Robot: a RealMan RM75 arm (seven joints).
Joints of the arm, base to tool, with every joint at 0 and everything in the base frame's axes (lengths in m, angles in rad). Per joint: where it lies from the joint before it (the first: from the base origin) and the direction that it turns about. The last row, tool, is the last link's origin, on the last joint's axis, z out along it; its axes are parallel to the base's.
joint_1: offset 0.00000 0.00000 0.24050 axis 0 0 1
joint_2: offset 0.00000 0.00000 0.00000 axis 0 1 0
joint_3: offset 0.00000 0.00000 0.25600 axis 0 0 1
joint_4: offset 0.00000 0.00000 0.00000 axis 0 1 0
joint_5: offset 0.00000 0.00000 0.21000 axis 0 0 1
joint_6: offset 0.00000 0.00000 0.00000 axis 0 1 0
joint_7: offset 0.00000 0.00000 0.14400 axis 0 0 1
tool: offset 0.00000 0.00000 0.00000
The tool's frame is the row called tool.
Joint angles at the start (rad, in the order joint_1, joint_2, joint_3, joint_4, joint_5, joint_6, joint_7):
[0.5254, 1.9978, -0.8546, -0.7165, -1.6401, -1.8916, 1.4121]
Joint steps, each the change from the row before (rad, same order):
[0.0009, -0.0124, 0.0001, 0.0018, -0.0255, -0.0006, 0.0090]
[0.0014, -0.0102, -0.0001, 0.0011, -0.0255, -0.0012, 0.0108]
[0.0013, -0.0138, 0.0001, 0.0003, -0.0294, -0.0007, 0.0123]
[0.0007, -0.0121, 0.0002, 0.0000, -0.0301, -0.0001, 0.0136]
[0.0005, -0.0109, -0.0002, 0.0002, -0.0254, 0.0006, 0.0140]
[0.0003, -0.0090, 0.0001, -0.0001, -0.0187, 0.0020, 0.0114]
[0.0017, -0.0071, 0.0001, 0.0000, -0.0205, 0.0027, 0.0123]
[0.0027, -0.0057, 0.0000, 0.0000, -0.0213, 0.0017, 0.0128]
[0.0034, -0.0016, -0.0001, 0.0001, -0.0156, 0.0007, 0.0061]
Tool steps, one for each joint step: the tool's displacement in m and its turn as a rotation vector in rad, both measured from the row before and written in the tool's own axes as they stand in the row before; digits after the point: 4 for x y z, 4 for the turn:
[0.0018, -0.0008, -0.0042, 0.0014, 0.0325, 0.0129]
[0.0019, -0.0006, -0.0033, -0.0003, 0.0311, 0.0147]
[0.0020, -0.0010, -0.0048, 0.0026, 0.0376, 0.0155]
[0.0025, -0.0008, -0.0044, 0.0033, 0.0369, 0.0181]
[0.0022, -0.0008, -0.0040, 0.0043, 0.0318, 0.0180]
[0.0016, -0.0010, -0.0034, 0.0060, 0.0241, 0.0139]
[0.0016, -0.0011, -0.0024, 0.0049, 0.0246, 0.0150]
[0.0016, -0.0010, -0.0018, 0.0028, 0.0244, 0.0153]
[0.0009, -0.0006, 0.0000, -0.0008, 0.0163, 0.0076]

